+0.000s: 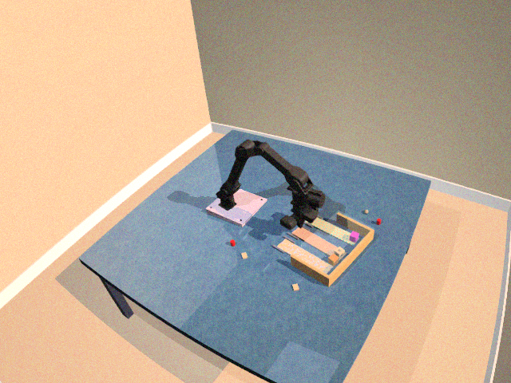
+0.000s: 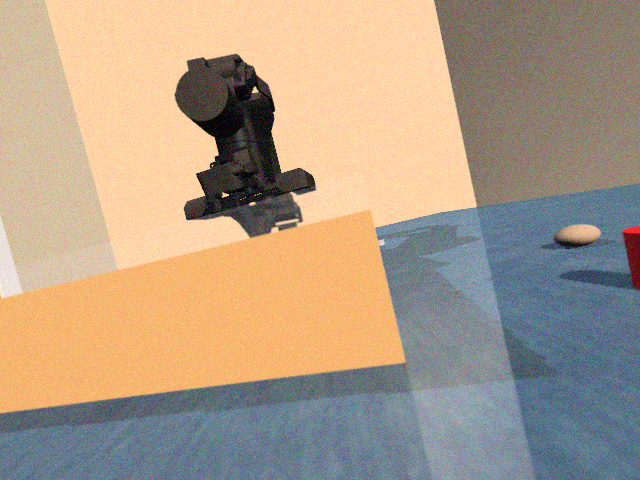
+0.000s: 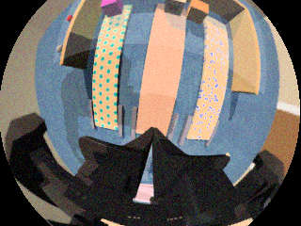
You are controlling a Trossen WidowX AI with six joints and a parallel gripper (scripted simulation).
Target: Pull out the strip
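Now: the salmon strip 100 mm ahead of my gripper tip, 10 mm to the right of it and 30 mm below it. From my gripper tip the other things lie so: labelled cube (210 mm ahead, 20 mm to the right, 10 mm below); pebble (170 mm ahead, 280 mm to the left, 30 mm below).
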